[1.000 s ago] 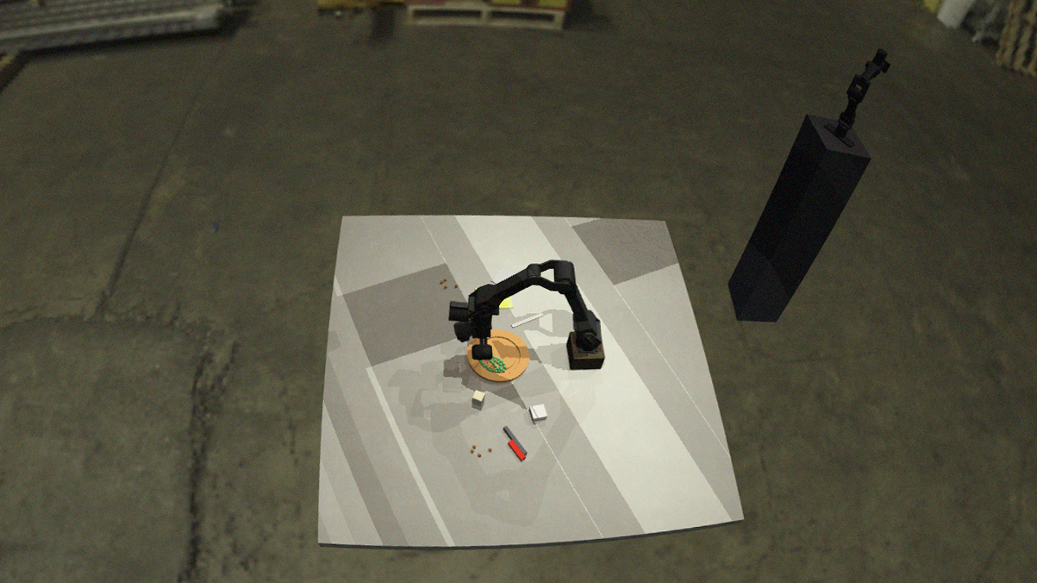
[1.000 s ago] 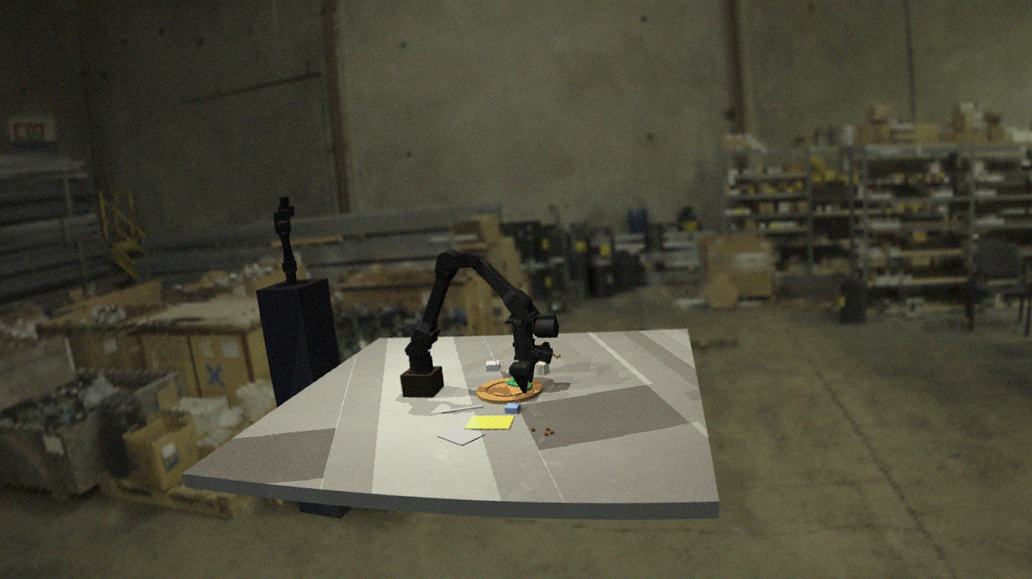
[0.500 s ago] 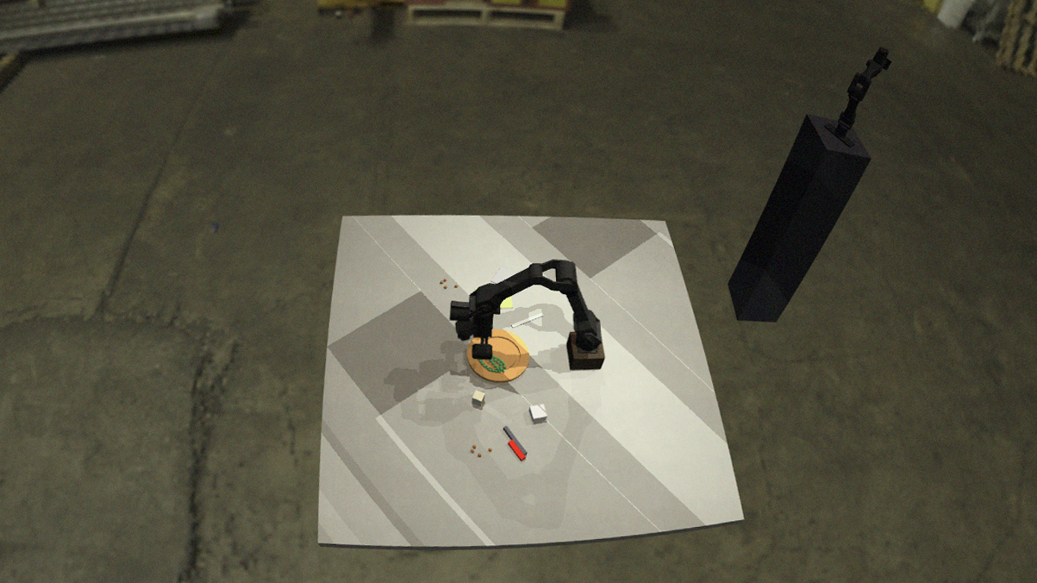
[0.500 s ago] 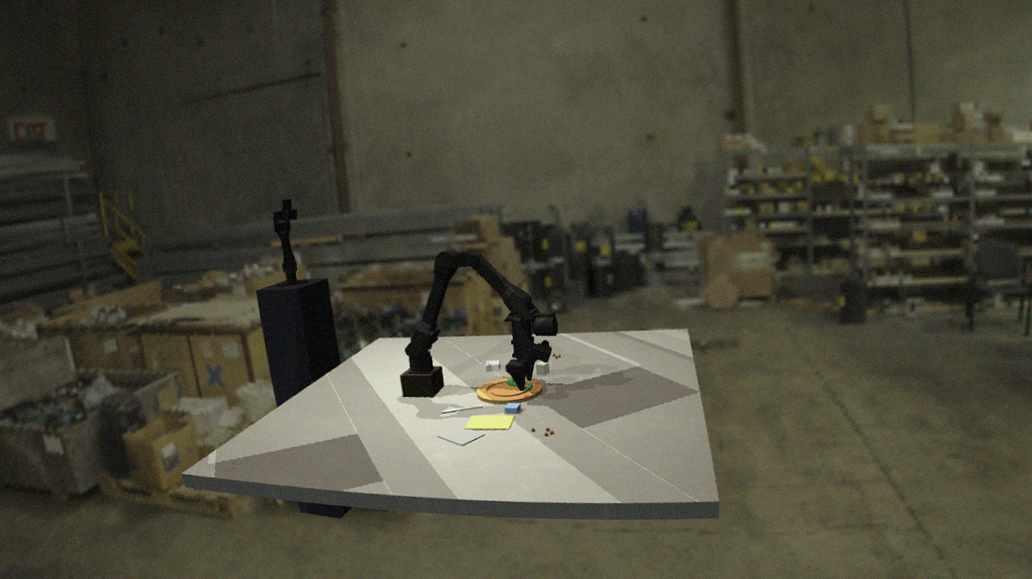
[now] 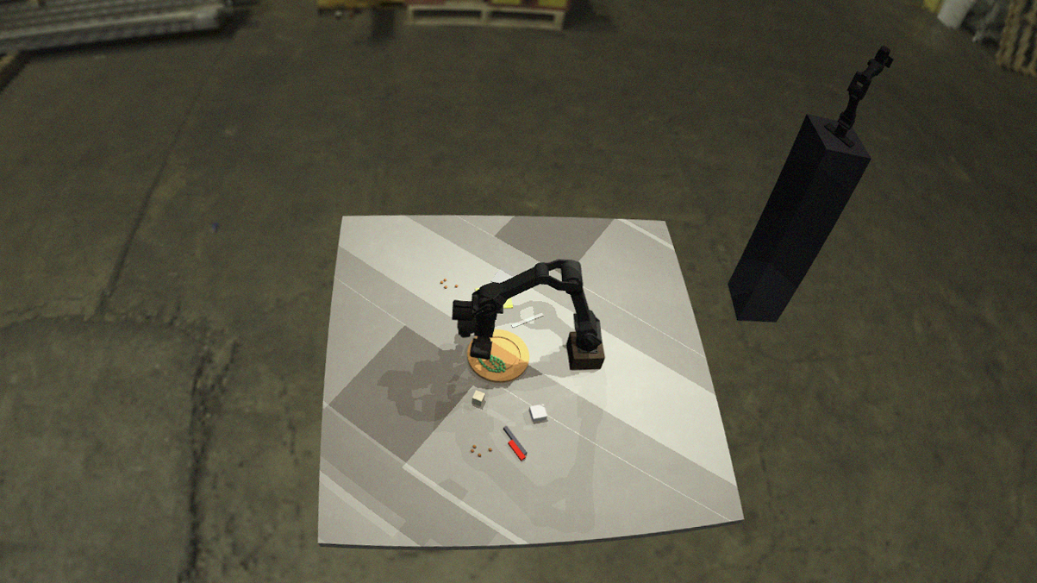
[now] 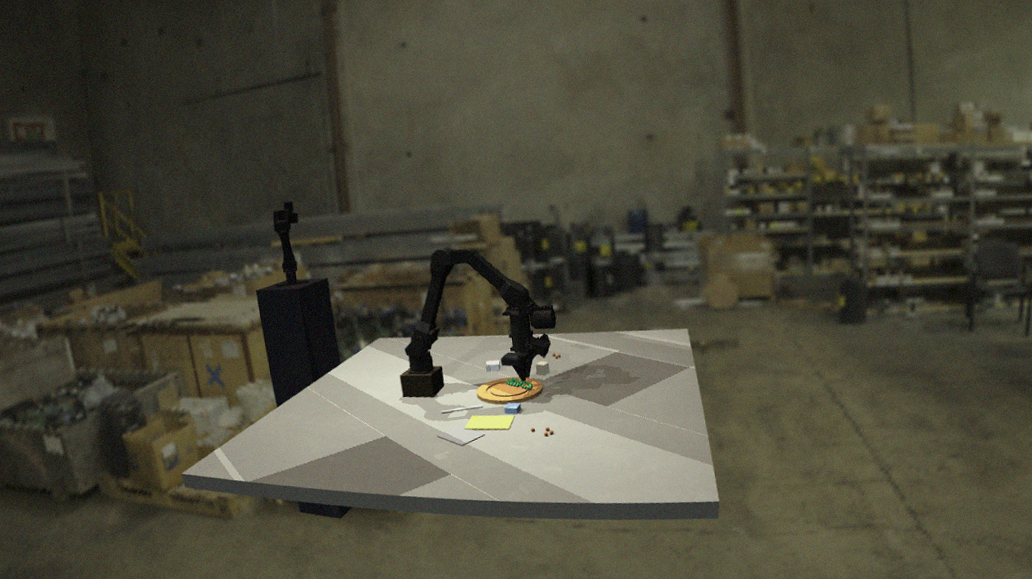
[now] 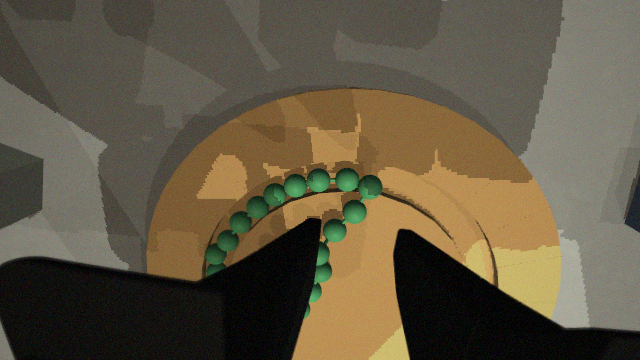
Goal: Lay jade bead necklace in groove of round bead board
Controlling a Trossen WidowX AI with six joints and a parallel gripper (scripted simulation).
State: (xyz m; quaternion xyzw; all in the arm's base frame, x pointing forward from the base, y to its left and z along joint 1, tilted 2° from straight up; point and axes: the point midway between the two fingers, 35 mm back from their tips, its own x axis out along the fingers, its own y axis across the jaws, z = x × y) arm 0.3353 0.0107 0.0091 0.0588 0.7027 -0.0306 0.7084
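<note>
Right now the blue block is 15 cm to the right of my gripper tip and 3 cm below it. The rest, counted from my gripper tip: yellow pad 4 cm behind, 23 cm to the right, 4 cm below; then white strip 15 cm behind, 15 cm to the right, 4 cm below; then cream cube 1 cm ahead, 18 cm to the left, 3 cm below.
</note>
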